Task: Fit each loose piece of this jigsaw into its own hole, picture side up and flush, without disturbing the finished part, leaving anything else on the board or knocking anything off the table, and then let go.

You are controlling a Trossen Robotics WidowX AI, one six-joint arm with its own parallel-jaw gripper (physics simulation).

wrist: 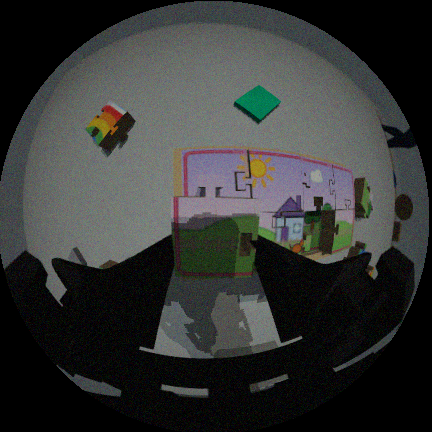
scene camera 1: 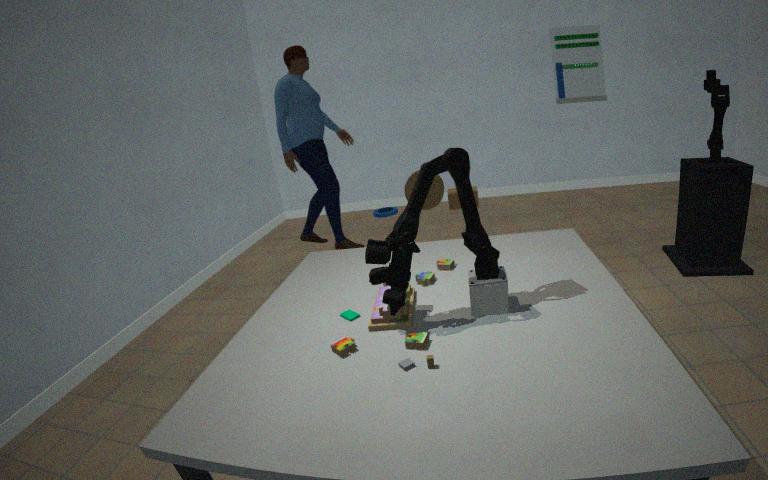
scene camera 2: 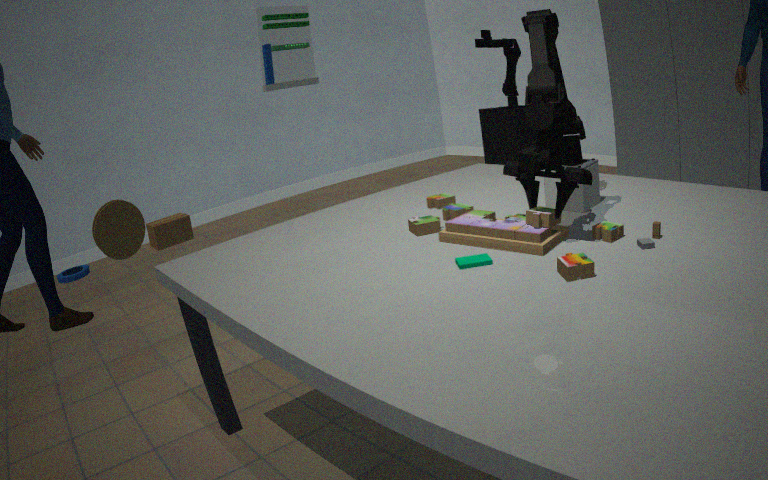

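Note:
My gripper is shut on a corner piece, with green meadow and a pink border, picture side up. The piece is held a little above the near-left corner of the jigsaw board in the wrist view. The jigsaw board shows a sun, a house and a lilac sky. A dark brown patch is by the tree; I cannot tell whether it is a hole or a piece's side. The space under the held piece is hidden.
Several picture blocks lie around the board: a rainbow one, one nearer the base, others. A green tile, grey block and small brown block also lie there.

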